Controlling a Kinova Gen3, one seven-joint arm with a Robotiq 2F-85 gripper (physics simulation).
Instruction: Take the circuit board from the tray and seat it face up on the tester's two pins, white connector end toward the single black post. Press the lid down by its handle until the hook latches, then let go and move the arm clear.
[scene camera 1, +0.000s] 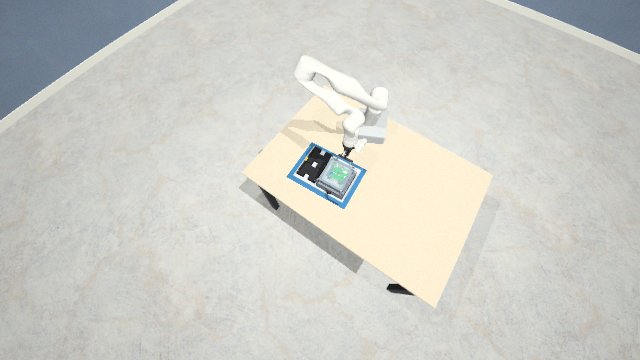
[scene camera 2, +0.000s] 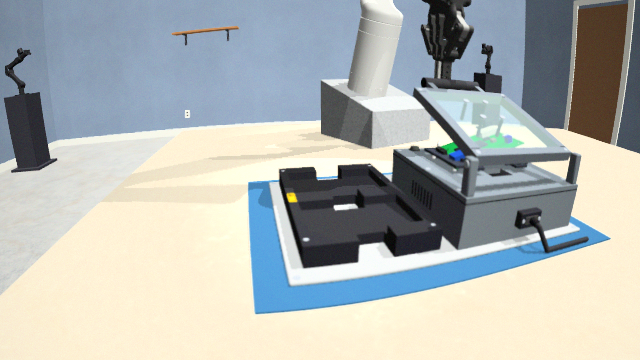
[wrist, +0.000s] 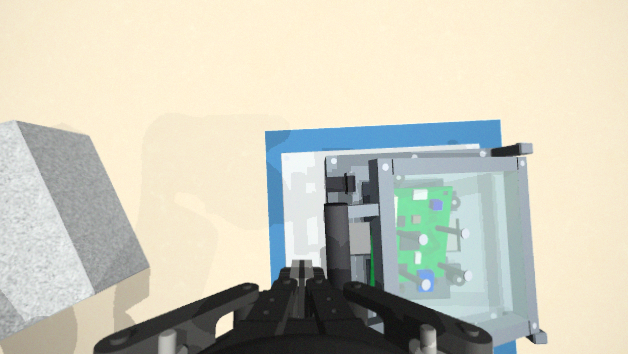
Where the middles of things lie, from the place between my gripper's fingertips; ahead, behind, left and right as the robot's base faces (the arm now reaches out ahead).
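There is the clear lid (scene camera 2: 489, 126), and counted from my hand it is 11 cm ahead, 1 cm to the left and 2 cm below.
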